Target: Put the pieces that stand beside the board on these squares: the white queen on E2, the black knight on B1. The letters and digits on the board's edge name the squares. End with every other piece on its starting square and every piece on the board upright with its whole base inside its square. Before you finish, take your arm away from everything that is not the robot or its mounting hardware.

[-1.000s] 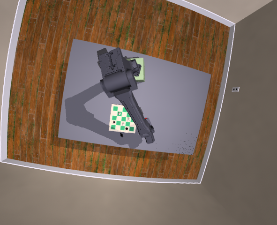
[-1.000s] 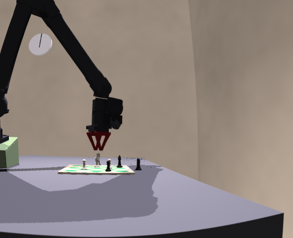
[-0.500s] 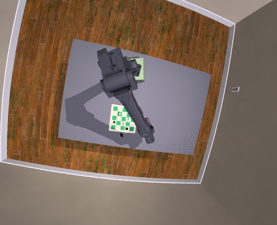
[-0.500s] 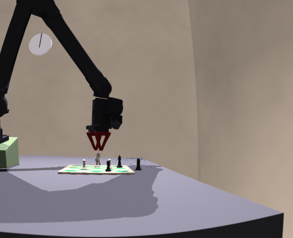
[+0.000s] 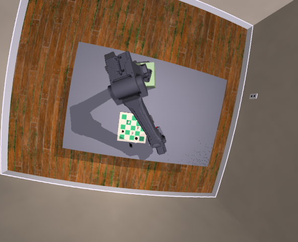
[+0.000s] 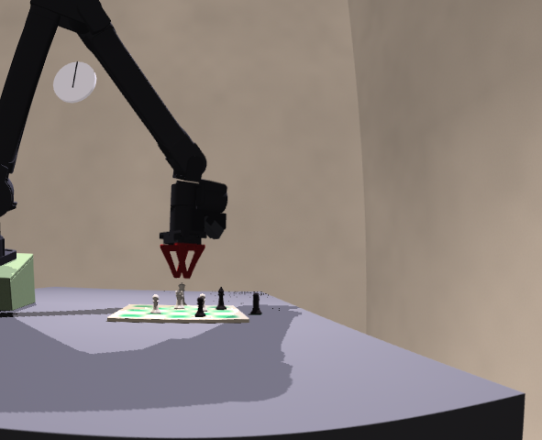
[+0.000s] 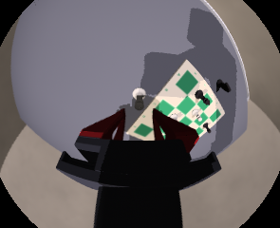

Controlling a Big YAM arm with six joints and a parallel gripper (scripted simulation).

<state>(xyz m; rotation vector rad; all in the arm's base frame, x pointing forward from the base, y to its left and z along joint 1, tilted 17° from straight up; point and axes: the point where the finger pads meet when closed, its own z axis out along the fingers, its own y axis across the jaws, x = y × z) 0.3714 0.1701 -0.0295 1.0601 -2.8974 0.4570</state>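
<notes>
Right now my hand is 20 mm short of the green-and-cream chessboard, 140 mm to the left of it and 70 mm above it.
</notes>
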